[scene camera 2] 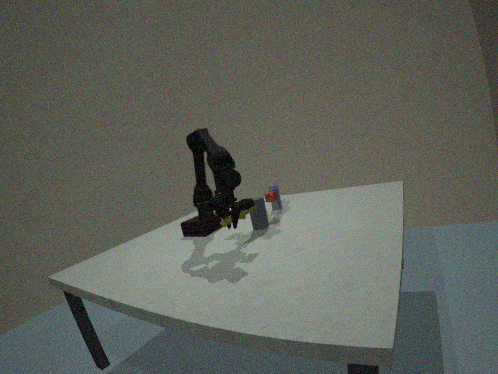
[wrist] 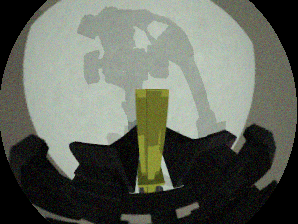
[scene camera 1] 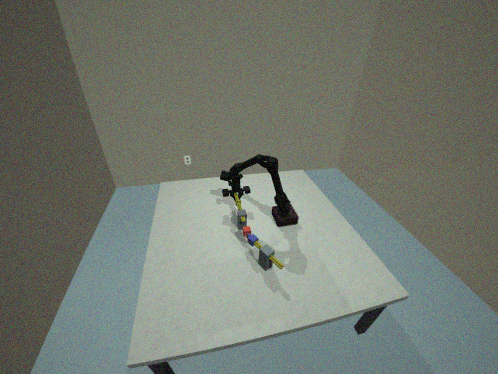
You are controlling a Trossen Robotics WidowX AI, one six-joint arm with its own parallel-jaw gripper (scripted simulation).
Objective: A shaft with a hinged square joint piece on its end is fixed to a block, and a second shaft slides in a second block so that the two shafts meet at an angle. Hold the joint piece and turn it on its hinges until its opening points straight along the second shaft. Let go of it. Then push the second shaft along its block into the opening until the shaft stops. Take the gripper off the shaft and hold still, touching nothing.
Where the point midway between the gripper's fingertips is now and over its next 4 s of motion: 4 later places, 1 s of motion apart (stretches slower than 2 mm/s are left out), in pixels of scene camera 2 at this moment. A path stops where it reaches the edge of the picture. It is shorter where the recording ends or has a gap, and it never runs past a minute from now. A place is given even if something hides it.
The gripper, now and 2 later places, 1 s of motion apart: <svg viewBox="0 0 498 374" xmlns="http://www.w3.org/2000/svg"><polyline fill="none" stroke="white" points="232,228 238,224 244,221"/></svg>
